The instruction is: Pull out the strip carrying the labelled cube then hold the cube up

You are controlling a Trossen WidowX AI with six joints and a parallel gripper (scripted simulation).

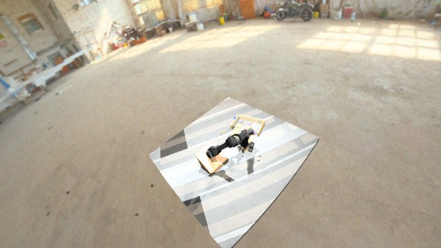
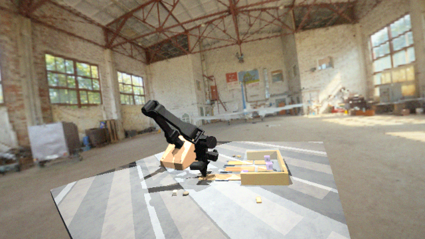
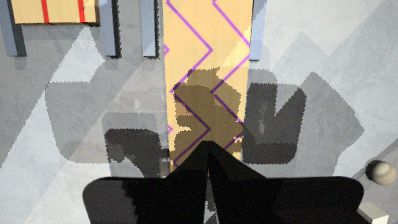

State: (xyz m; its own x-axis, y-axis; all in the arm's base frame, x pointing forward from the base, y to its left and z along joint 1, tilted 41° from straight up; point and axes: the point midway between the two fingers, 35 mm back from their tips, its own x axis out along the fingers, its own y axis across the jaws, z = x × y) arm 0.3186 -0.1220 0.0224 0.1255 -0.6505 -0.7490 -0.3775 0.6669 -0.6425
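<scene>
My gripper tip is now 9 cm short of the zigzag strip and 4 cm to the right of it.
</scene>
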